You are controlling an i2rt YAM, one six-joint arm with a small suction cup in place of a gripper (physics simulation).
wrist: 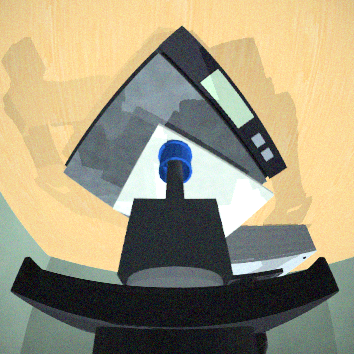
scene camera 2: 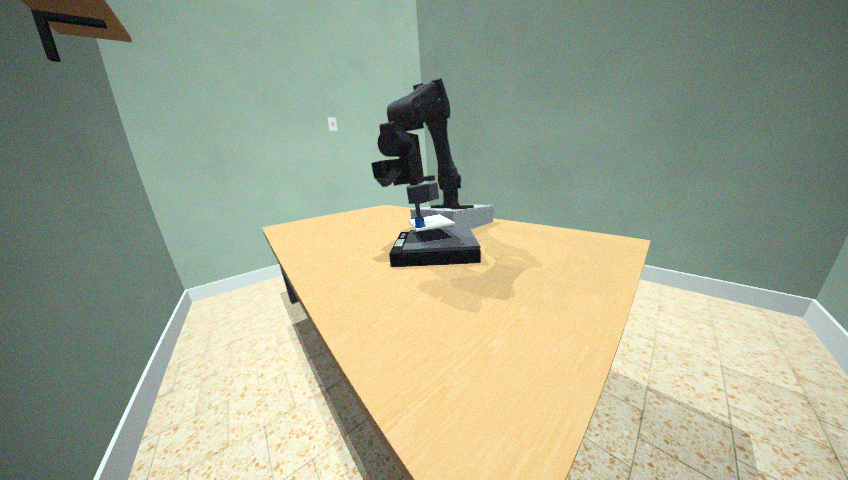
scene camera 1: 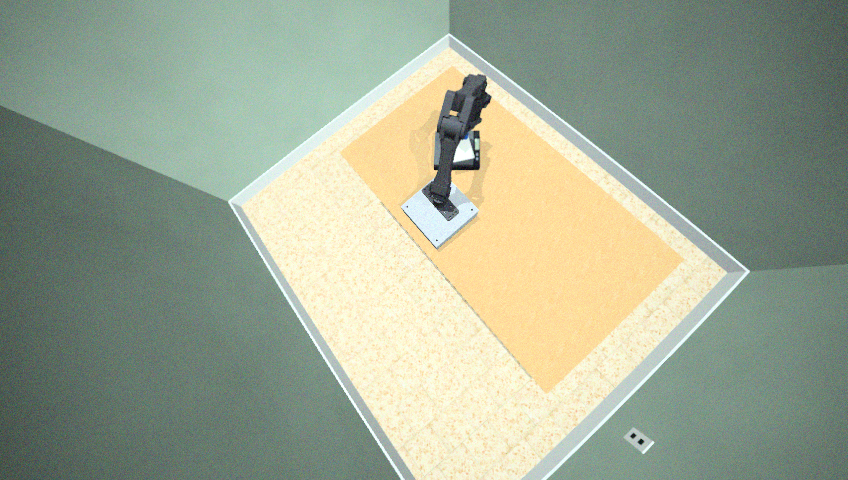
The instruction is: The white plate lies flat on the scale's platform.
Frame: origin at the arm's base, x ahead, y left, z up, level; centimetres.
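Where they show: hand, its tool point: (wrist: 174, 149) (scene camera 2: 420, 230) (scene camera 1: 464, 138); arm's base, origin of its link: (wrist: 241, 277) (scene camera 2: 450, 207) (scene camera 1: 440, 201).
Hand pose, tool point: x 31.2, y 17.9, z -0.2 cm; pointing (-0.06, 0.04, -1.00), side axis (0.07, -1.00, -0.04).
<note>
Each offset is from my tool point to the top centre of the thing. Level surfaces: height alone.
The white plate {dx -5.6, dy -2.6, dz +1.7 cm} (scene camera 1: 463, 153) (scene camera 2: 439, 222) (wrist: 210, 180) hangs from my blue suction cup (scene camera 1: 465, 136) (scene camera 2: 420, 222) (wrist: 175, 161), which is on its upper face near one edge. The black scale {dx -4.6, dy +0.4, dz -3.1 cm} (scene camera 1: 476, 158) (scene camera 2: 435, 257) (wrist: 117, 110) stands on the table with its grey platform up. In scene camera 2 the plate is a little above the platform, with a gap and a dark shadow under it. In the wrist view the plate is turned relative to the platform's edges and hides part of it. The scale's display and two buttons lie beyond the plate's edge.
The arm's grey base block (scene camera 1: 439, 228) (scene camera 2: 483, 215) (wrist: 270, 242) stands close to the scale. The wooden table {dz -7.6 cm} (scene camera 1: 535, 267) (scene camera 2: 452, 356) has a long edge beside the base. A brown board (scene camera 2: 89, 23) on a black bracket shows high at the left in scene camera 2.
</note>
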